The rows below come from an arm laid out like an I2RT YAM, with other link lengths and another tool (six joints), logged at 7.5 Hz.
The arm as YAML. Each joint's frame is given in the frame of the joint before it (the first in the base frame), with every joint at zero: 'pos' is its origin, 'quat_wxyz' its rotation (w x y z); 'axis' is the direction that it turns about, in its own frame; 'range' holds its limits. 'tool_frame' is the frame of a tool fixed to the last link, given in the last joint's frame.
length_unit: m
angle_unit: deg
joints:
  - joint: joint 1
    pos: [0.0, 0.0, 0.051]
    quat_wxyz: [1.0, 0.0, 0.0, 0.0]
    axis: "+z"
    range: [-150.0, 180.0]
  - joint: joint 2
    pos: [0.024, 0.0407, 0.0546]
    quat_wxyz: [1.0, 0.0, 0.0, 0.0]
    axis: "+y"
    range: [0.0, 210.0]
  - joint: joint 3
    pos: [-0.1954, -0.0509, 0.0]
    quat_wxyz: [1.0, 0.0, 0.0, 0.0]
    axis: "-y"
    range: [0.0, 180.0]
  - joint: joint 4
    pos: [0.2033, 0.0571, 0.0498]
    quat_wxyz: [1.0, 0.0, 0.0, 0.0]
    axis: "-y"
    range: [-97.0, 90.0]
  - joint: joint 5
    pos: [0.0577, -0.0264, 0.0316]
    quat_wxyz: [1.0, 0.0, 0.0, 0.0]
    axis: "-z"
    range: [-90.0, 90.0]
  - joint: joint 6
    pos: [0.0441, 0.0, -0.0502]
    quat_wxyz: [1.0, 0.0, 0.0, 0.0]
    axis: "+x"
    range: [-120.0, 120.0]
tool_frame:
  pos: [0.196, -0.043, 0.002]
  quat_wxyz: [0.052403, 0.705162, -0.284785, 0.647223]
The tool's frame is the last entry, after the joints.
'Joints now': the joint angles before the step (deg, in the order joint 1, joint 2, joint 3, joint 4, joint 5, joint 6). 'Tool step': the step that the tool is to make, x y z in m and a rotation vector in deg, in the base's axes. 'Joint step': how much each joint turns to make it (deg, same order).
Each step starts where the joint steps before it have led.
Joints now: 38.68, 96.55, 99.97, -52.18, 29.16, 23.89
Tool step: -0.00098, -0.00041, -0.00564, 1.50, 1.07, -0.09
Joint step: -0.96, -0.45, -0.77, 0.11, -1.96, 0.63
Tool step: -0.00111, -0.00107, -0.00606, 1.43, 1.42, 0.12
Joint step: -1.29, -0.39, -0.55, -0.23, -2.43, 0.27
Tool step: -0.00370, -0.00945, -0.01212, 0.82, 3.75, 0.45
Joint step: -3.21, -0.18, -0.05, -2.31, -4.50, -1.11
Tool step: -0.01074, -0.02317, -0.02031, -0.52, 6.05, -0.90
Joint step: -4.60, 0.23, -0.47, -4.30, -4.32, -1.50
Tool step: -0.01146, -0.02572, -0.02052, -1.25, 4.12, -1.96
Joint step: -3.72, -1.16, -4.25, -0.85, -1.55, -1.16
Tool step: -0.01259, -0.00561, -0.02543, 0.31, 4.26, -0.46
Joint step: -1.45, 0.26, -4.00, 0.49, -2.26, 0.06
